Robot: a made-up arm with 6 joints. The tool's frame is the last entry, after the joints. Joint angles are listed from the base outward. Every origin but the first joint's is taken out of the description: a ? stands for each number. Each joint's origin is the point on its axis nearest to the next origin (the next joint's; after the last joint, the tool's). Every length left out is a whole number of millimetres.
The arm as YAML. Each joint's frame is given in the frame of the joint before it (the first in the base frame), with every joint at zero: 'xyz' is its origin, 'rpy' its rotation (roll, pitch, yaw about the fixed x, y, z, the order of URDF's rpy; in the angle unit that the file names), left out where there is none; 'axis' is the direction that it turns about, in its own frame. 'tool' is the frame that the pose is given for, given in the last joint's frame.
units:
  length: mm
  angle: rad
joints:
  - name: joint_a
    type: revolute
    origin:
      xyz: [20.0, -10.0, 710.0]
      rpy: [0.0, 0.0, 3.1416]
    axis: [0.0, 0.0, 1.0]
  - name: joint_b
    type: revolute
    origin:
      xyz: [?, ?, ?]
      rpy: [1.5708, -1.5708, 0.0]
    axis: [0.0, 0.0, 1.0]
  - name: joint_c
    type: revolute
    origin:
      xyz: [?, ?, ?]
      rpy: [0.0, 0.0, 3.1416]
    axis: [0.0, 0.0, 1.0]
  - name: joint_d
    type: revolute
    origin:
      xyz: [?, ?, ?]
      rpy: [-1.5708, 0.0, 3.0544]
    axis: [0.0, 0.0, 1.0]
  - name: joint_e
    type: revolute
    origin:
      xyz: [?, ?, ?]
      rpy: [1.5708, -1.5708, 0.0]
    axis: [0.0, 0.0, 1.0]
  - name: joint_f
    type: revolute
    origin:
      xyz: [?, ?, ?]
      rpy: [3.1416, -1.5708, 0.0]
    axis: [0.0, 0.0, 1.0]
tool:
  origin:
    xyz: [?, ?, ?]
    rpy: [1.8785, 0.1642, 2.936]
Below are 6 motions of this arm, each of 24 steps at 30 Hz.
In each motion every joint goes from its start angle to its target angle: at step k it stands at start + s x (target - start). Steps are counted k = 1, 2, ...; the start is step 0. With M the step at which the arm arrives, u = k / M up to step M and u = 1 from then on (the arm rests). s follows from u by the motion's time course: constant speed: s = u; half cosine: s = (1 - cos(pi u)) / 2; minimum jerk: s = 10 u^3 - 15 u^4 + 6 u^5.
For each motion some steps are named. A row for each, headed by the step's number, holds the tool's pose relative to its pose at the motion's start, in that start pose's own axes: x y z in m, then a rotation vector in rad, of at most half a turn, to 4 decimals.
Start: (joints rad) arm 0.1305 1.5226 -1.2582 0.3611 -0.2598 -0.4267
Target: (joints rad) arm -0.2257 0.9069 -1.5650 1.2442 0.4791 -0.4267
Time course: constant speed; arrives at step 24
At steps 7, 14, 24:
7: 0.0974 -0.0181 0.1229 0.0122 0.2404 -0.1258
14: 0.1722 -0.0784 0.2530 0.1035 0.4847 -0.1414
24: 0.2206 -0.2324 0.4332 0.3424 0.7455 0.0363

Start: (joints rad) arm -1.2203 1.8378 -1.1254 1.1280 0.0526 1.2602
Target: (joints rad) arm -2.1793 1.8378 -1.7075 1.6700 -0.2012 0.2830
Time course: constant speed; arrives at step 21
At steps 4, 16, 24:
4: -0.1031 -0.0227 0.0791 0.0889 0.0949 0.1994
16: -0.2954 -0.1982 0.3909 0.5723 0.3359 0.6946
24: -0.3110 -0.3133 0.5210 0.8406 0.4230 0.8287

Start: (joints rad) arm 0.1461 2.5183 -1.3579 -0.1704 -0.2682 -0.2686
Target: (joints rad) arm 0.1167 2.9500 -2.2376 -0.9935 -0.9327 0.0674
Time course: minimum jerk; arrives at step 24
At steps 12, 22, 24:
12: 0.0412 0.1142 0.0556 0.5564 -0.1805 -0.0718
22: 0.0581 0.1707 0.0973 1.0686 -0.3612 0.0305
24: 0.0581 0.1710 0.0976 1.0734 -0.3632 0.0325

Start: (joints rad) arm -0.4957 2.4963 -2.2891 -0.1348 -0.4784 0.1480
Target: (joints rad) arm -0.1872 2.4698 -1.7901 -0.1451 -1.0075 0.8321
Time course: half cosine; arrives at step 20
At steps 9, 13, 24:
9: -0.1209 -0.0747 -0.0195 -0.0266 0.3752 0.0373
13: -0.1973 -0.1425 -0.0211 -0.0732 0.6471 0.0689
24: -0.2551 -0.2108 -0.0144 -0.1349 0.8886 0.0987

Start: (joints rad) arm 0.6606 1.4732 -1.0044 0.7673 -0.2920 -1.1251
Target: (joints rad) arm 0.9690 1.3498 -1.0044 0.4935 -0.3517 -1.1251
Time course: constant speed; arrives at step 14
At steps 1, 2, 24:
1: -0.0056 -0.0027 0.0111 0.0294 -0.0120 0.0143
2: -0.0111 -0.0057 0.0221 0.0591 -0.0238 0.0282
24: -0.0658 -0.0619 0.1491 0.4312 -0.1405 0.1631

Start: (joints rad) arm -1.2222 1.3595 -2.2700 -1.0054 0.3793 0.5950
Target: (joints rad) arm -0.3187 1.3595 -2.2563 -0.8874 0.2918 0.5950
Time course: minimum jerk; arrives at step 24
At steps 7, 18, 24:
7: -0.0249 -0.0100 0.0239 0.0176 0.1412 0.0704
18: -0.0835 -0.0811 0.1703 0.0942 0.8360 0.4059
24: -0.0822 -0.0926 0.1921 0.1032 0.9331 0.4515

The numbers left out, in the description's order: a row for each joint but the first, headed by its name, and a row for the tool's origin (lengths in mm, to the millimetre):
joint_b: -20.0 0.0 0.0
joint_c: 40.0 -400.0 0.0
joint_d: -70.0 -442.0 0.0
joint_e: 20.0 0.0 0.0
joint_f: 79.0 7.0 0.0
tool: 20.0 -10.0 0.0

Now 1 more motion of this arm.
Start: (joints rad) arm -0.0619 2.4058 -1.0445 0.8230 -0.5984 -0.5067
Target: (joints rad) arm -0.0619 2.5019 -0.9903 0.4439 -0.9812 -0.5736
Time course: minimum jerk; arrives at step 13
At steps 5, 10, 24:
5: -0.0014 0.0005 -0.0152 0.1077 -0.1105 0.0136
10: -0.0083 -0.0034 -0.0441 0.3545 -0.3070 0.0707
24: -0.0096 -0.0046 -0.0477 0.3891 -0.3288 0.0810

